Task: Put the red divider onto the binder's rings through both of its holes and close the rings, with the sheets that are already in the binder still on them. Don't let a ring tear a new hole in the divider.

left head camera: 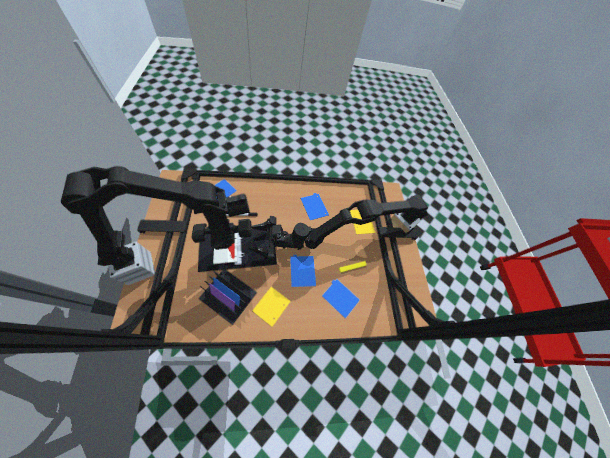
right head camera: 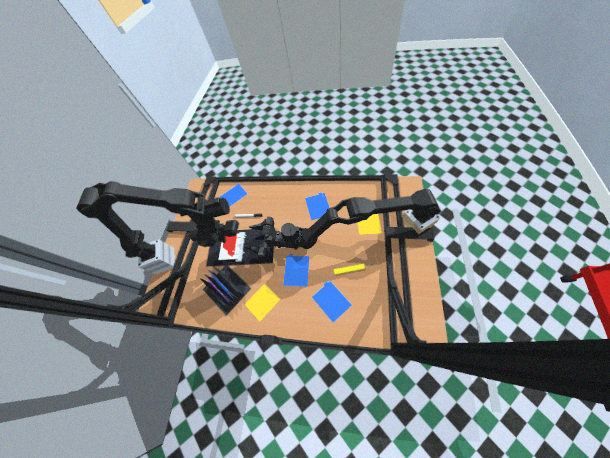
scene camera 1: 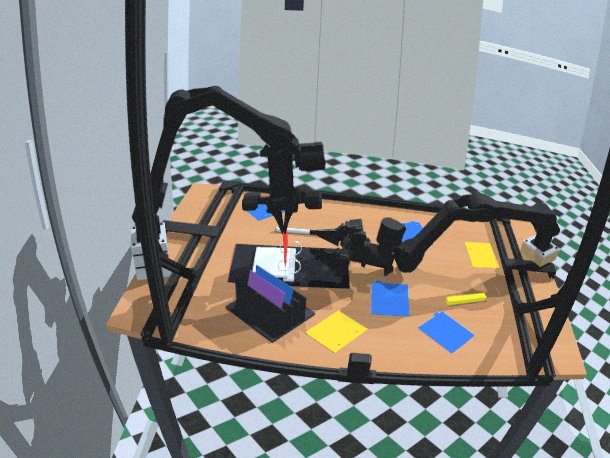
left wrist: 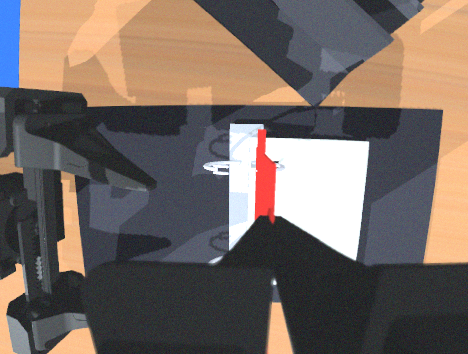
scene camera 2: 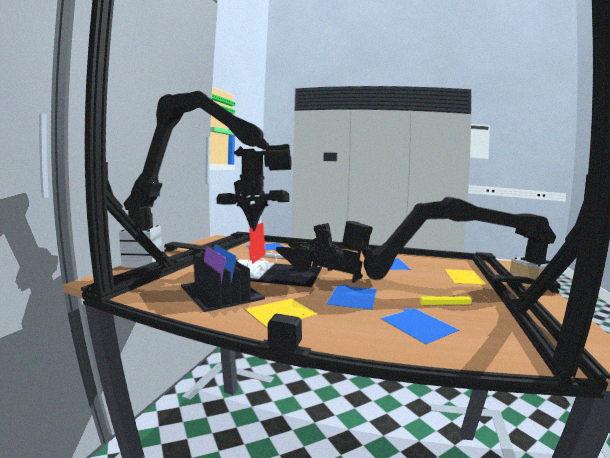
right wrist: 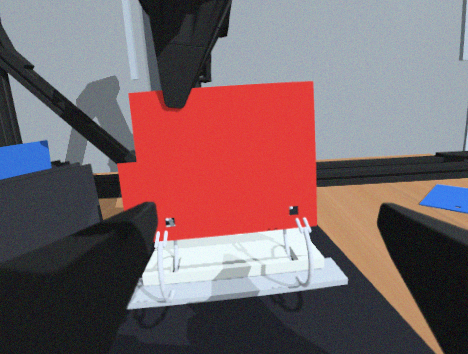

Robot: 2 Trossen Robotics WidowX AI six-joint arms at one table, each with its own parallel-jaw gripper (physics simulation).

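Where they show: left gripper, between the fingertips: [right head camera: 225, 242] [scene camera 1: 283, 233] [left wrist: 268, 225] [scene camera 2: 253, 231] [right wrist: 175, 108]; right gripper, between the fingertips: [left head camera: 249, 237] [right head camera: 246, 236] [scene camera 1: 312, 240] [left wrist: 150, 257] [scene camera 2: 282, 246] [right wrist: 267, 213]; left arm's base, origin of its link: [left head camera: 123, 258] [right head camera: 148, 252] [scene camera 2: 140, 228]; right arm's base, origin of its link: [left head camera: 409, 216] [right head camera: 422, 214] [scene camera 1: 541, 244] [scene camera 2: 535, 260].
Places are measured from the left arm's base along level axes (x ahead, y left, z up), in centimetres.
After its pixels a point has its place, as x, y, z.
Note:
The black binder [left head camera: 265, 257] [left wrist: 400, 200] {24.5, -4.4, -10.3} lies open, with white sheets [scene camera 1: 267, 260] {31.4, -5.2, -9.4} [left wrist: 320, 190] {30.7, -7.3, -9.4} on its left part. Its two white rings stand open; the near half of one ring [right wrist: 310, 260] {40.8, -4.4, -7.2} shows clearly in the right wrist view. My left gripper [scene camera 1: 285, 232] {34.5, -9.4, 1.1} [scene camera 2: 255, 228] {34.5, -9.4, 1.1} [left wrist: 268, 225] {34.5, -9.4, 1.1} is shut on the red divider [scene camera 1: 285, 247] {35.1, -8.9, -3.4} [scene camera 2: 257, 242] {35.6, -7.1, -2.4} [right wrist: 225, 150] {35.7, -6.8, -1.6} and holds it upright above the rings. The divider's two holes are near its bottom edge, slightly above the ring tips in the right wrist view. My right gripper [right wrist: 267, 213] {42.4, -7.8, -3.2} is open and empty, low over the binder's right part, facing the divider.
A black rack [scene camera 1: 272, 330] {26.1, -30.8, -10.0} with purple and blue dividers stands close in front of the binder. A yellow sheet [scene camera 1: 336, 331] {40.2, -34.3, -10.5}, blue sheets [scene camera 1: 390, 300] {56.9, -27.6, -10.5} [scene camera 1: 446, 332] {65.5, -43.6, -10.4} and a yellow bar [scene camera 1: 466, 299] {76.4, -35.1, -9.5} lie right of it. A white marker [right head camera: 245, 215] {42.6, 7.5, -9.6} lies behind the binder.

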